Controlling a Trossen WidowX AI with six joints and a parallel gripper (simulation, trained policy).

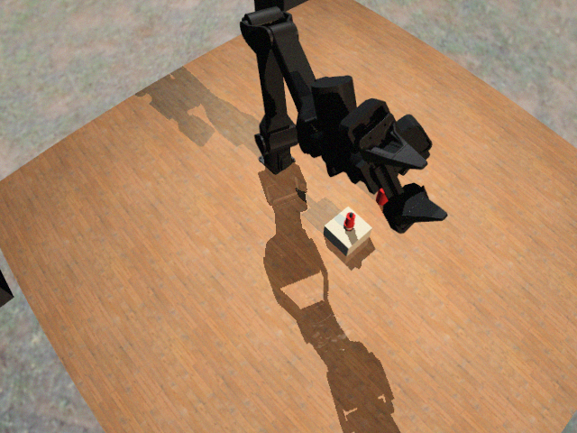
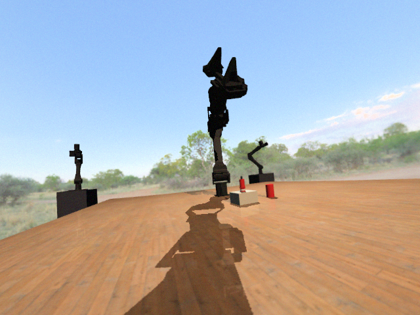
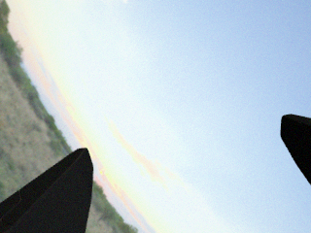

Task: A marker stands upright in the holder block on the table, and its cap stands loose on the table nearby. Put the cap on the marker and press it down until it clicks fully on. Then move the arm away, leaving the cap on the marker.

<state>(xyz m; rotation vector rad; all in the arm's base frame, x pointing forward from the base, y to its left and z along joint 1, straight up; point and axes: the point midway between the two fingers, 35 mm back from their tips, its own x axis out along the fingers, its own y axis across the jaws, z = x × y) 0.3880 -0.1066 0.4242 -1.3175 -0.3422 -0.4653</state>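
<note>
Right now the red cap is 42 cm below my gripper tip, 21 cm to the left of it and 17 cm behind it. From my gripper tip the other things lie so: pale holder block (42 cm below, 16 cm behind, 9 cm to the left).
</note>
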